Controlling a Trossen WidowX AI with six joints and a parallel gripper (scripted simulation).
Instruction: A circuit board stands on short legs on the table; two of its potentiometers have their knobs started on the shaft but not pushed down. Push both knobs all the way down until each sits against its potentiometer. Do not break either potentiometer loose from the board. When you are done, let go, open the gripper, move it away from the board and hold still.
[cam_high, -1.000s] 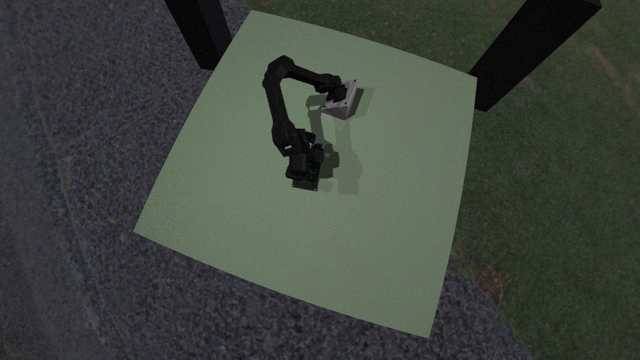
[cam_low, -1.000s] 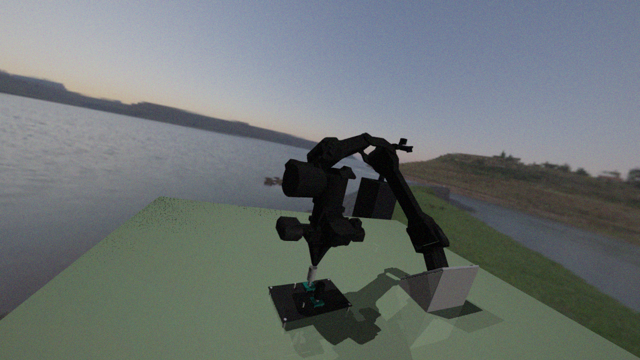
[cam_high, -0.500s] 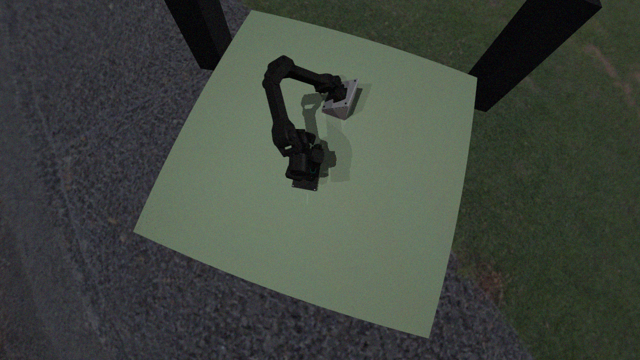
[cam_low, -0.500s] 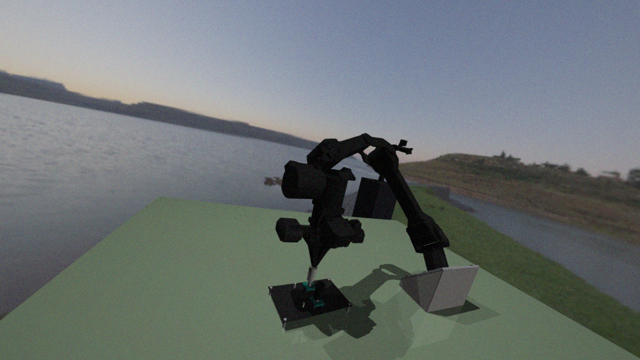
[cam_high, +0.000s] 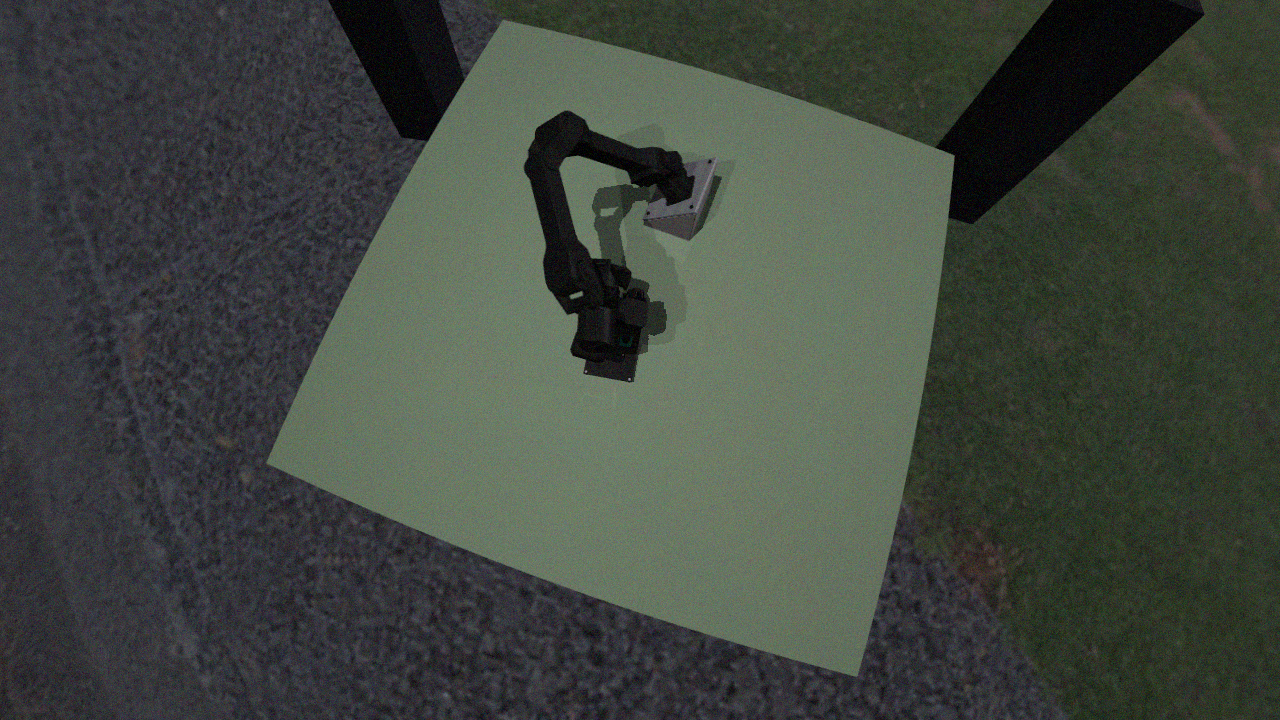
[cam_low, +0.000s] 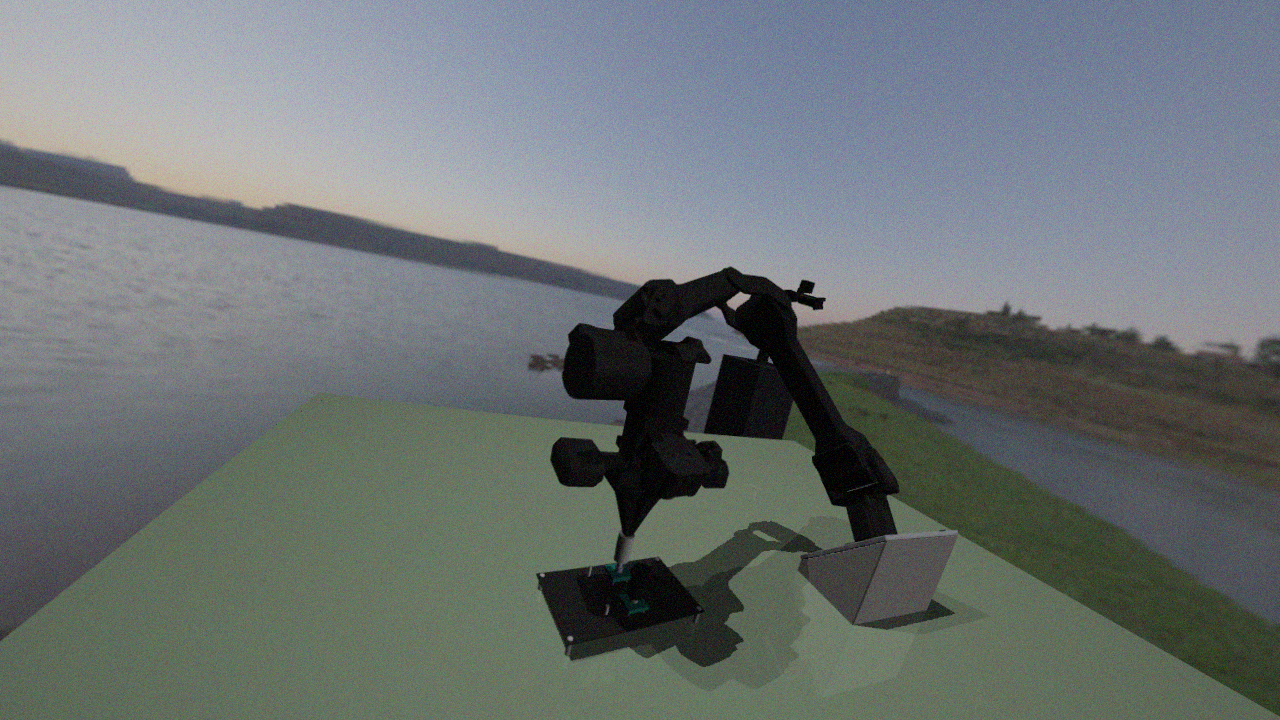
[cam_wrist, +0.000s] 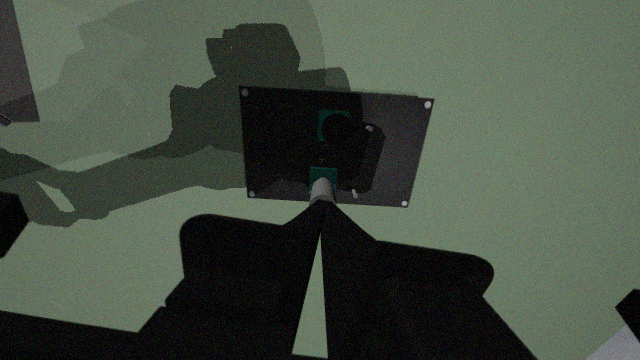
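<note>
Right now the pale knob is 2 cm below my gripper tip.
</note>
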